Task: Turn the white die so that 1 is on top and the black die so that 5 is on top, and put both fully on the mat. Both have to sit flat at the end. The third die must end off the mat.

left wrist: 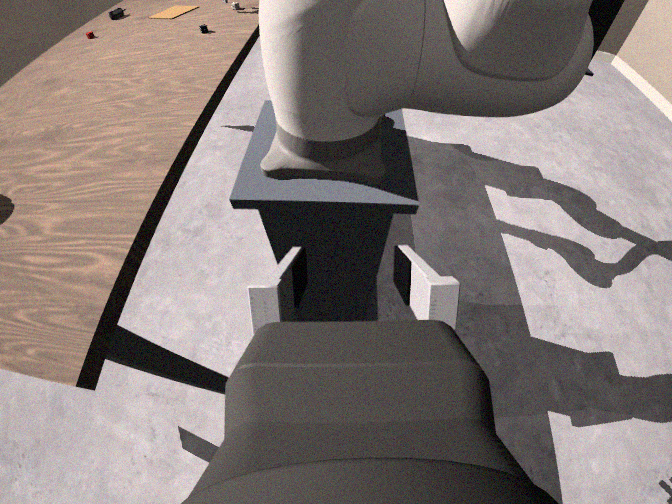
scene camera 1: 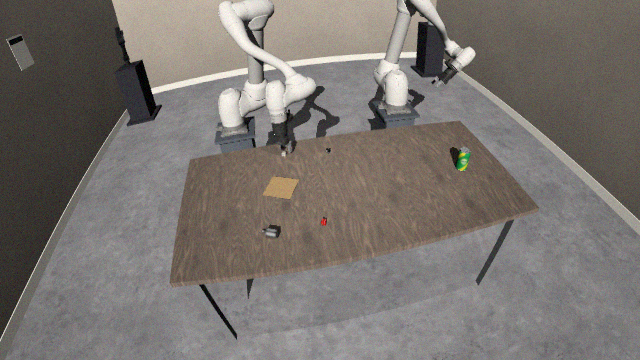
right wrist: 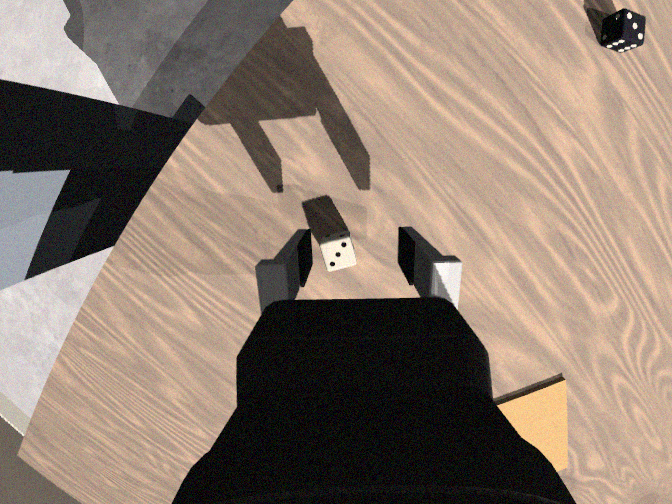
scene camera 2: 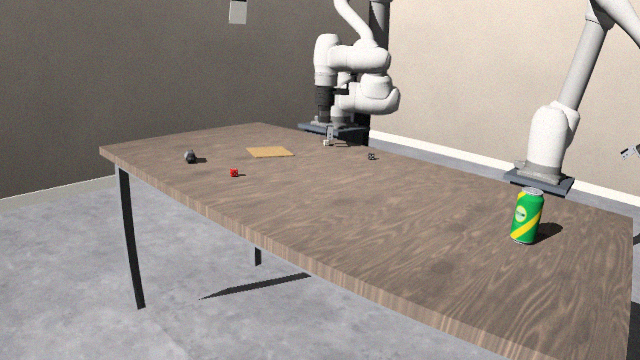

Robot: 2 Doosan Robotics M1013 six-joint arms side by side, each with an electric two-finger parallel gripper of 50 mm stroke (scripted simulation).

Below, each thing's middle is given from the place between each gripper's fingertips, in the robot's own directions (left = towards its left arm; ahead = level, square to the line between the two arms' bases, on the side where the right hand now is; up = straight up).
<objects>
The white die (right wrist: 338, 251) lies 10 mm to the right of my right hand and 40 mm below it. Also, from my right hand: tan mat (right wrist: 539, 415) 260 mm ahead, 50 mm to the right, 50 mm below.
I see my left gripper 43 cm short of the white die, 111 cm to the left of it and 15 cm above it. Round my left hand: tan mat: 70 cm ahead, 115 cm to the right, 16 cm below.
</objects>
